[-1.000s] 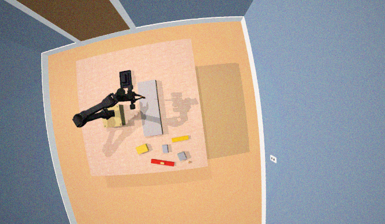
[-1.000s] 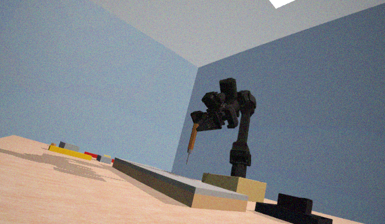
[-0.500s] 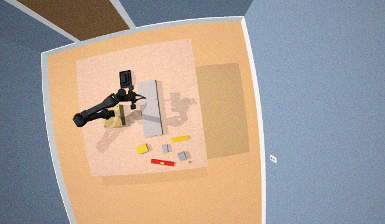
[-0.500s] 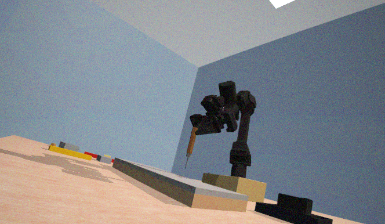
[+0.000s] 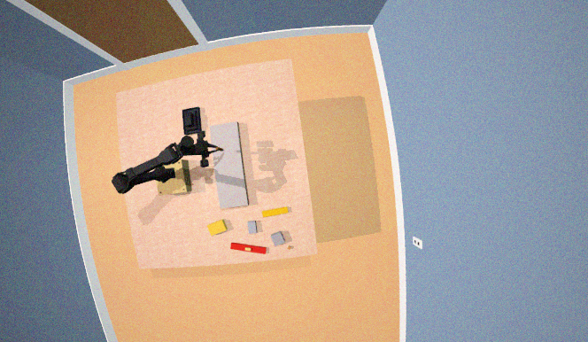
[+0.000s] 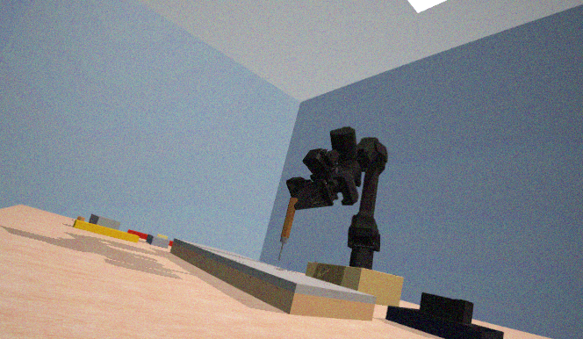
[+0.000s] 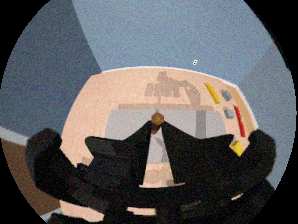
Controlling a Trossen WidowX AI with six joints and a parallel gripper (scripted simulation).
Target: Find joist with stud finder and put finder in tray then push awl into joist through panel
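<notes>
Right now the awl is 5 cm below my gripper tip. From my gripper tip the other things lie so: green light 25 cm to the left, 23 cm behind, 10 cm below; dark tray 22 cm to the left, 22 cm behind, 15 cm below; stud finder 24 cm to the left, 22 cm behind, 12 cm below.
</notes>
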